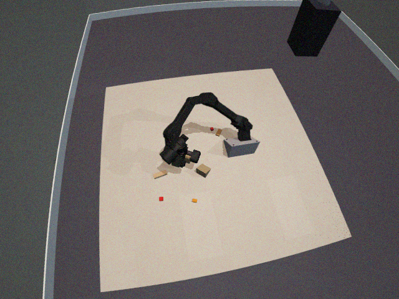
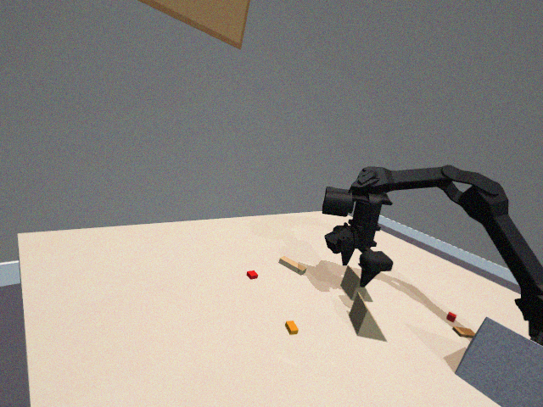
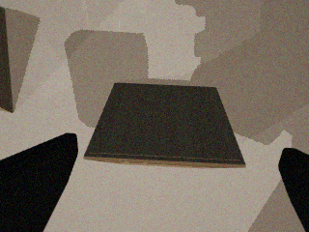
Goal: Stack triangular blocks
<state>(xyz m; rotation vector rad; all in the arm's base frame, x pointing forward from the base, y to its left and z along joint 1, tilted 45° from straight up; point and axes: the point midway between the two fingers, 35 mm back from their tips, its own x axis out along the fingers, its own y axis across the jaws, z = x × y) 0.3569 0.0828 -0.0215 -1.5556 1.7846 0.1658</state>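
The red cube is 190 mm behind my gripper tip, 200 mm to the right of it and 40 mm below it. Also, from my gripper tip: small tan piece (230 mm behind, 170 mm to the right, 50 mm below); orange piece (40 mm behind, 240 mm to the left, 40 mm below); flat tan bar (140 mm ahead, 70 mm to the left, 40 mm below).
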